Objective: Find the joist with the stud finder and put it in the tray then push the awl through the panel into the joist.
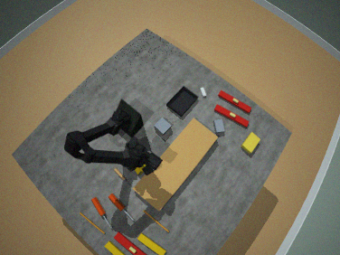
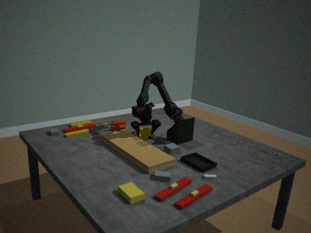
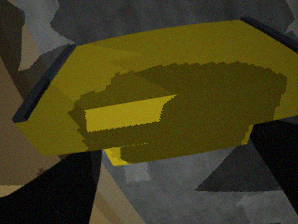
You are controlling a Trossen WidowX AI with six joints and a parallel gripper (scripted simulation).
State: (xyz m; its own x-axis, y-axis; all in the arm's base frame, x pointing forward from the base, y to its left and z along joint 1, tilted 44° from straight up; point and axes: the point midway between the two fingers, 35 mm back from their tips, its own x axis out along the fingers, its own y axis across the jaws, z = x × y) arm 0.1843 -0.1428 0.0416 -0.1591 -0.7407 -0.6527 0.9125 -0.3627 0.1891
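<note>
Now: gripper tip 2 cm past the yellow stud finder and 1 cm above it. The rest, counted from my gripper tip: black tray 43 cm to the left, 2 cm below; then small white piece 8 cm ahead, 57 cm to the left, 2 cm below; then awl 3 cm behind, 14 cm to the right, 2 cm below.
</note>
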